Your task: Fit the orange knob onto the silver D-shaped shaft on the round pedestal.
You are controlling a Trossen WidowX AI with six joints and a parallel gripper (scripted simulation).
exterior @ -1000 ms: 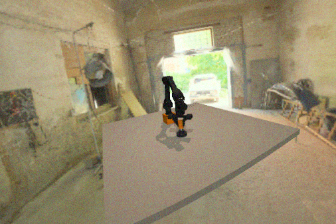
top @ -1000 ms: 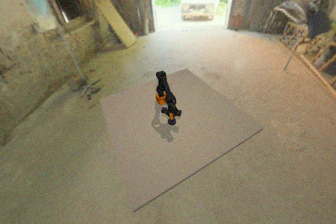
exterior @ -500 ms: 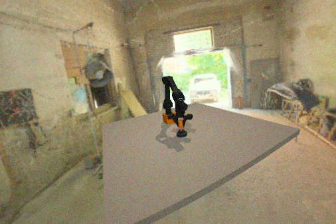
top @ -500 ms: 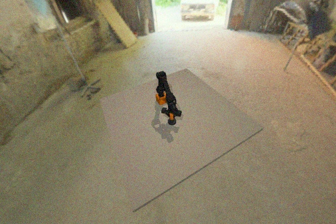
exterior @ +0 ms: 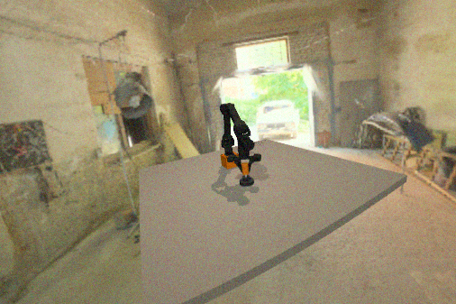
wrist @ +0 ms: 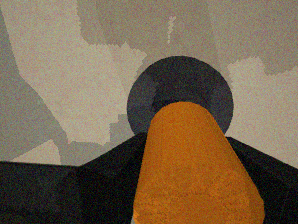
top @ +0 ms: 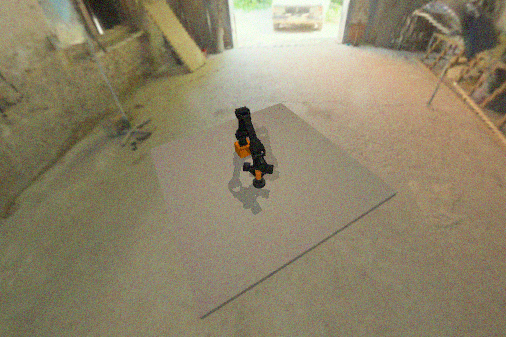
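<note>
Right now the orange knob is 3 cm above my gripper tip. Round my gripper tip: round black pedestal (4 cm below).
</note>
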